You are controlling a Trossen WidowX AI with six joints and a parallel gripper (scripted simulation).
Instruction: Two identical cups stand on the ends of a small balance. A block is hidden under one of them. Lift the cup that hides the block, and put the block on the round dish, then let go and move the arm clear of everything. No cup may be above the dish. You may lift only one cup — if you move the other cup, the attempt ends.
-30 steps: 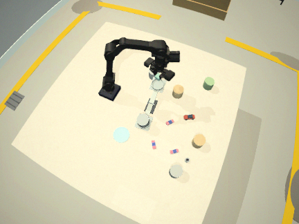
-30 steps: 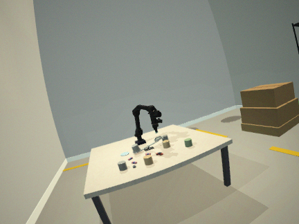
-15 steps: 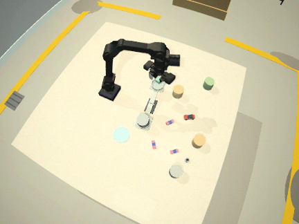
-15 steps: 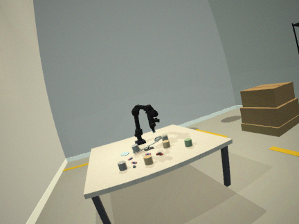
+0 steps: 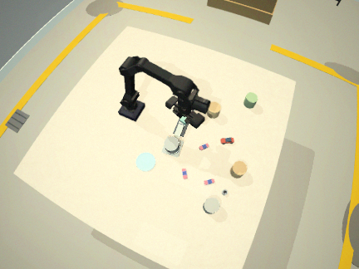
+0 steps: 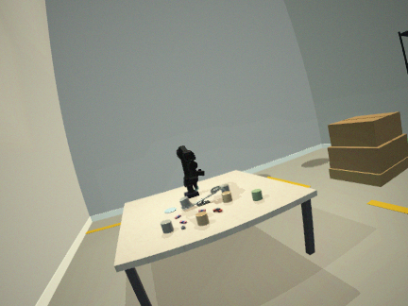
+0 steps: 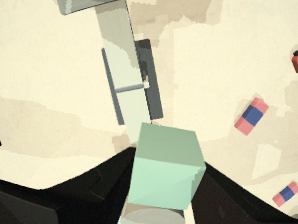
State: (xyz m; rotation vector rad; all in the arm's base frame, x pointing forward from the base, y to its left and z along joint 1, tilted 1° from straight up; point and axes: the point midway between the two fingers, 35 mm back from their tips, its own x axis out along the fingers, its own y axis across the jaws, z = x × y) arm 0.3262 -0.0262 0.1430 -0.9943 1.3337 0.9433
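Right now my gripper tip is 220 mm to the left of the pale blue round dish, 140 mm above it and 120 mm past it. Also, from my gripper tip: red toy: 230 mm ahead, 130 mm below, 40 mm to the left; then nut: 300 mm ahead, 220 mm to the right, 130 mm below; then balance beam: 100 mm below, 30 mm to the left, 20 mm behind.
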